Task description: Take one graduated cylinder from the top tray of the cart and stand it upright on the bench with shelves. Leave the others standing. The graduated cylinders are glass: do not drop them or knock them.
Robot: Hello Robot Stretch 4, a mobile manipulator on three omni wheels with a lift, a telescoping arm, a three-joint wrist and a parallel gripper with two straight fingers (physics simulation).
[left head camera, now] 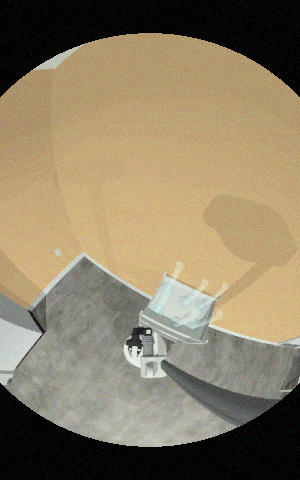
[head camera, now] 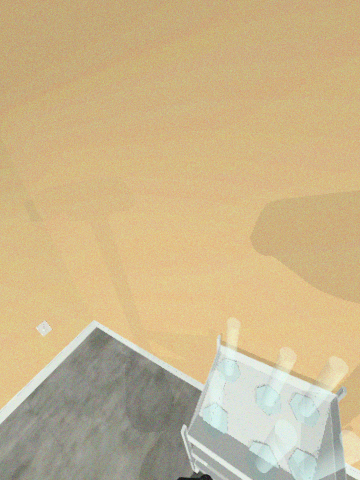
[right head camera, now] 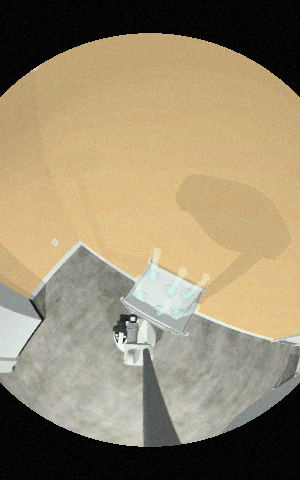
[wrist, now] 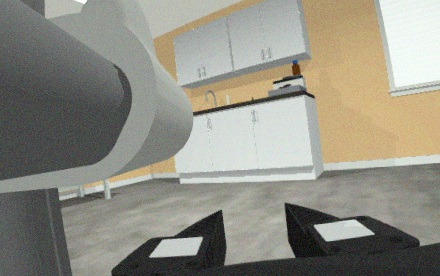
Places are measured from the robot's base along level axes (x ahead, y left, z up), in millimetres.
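Pixels of known places: gripper, between the fingertips: [left head camera: 133,356] [right head camera: 119,343] [wrist: 255,225].
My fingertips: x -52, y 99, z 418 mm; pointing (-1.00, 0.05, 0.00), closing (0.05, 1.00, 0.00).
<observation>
For each thing: its middle in the pictures, then the offset to it from my fingertips.
- back middle cylinder, middle of its body: [head camera: 276,380] [right head camera: 175,282] [left head camera: 193,293] dx +412, dy -361, dz +384 mm
- front cylinder, middle of its body: [head camera: 271,450] [right head camera: 162,308] [left head camera: 183,319] dx +256, dy -278, dz +384 mm
The white cart [head camera: 245,385] [left head camera: 170,309] [right head camera: 155,295] stands close against the orange wall, seen steeply from above. Several clear graduated cylinders stand upright in its top tray; one of them is the back middle cylinder [head camera: 268,399] [left head camera: 186,300] [right head camera: 170,290]. A front cylinder [head camera: 265,455] is partly cut by glare and overlap. My gripper [wrist: 255,225] [left head camera: 135,352] [right head camera: 120,338] is open with nothing between its fingers. It is beside the robot's base, on the near side of the cart and apart from the cylinders. The bench with shelves cannot be made out in the current views.
A tall white cabinet [left head camera: 15,332] [right head camera: 17,330] stands at the left. The room corner is left of the cart. The wrist view shows white base cabinets [wrist: 280,140] with a dark counter, wall cabinets [wrist: 250,45], a brown bottle [wrist: 296,68] and a window [wrist: 412,45].
</observation>
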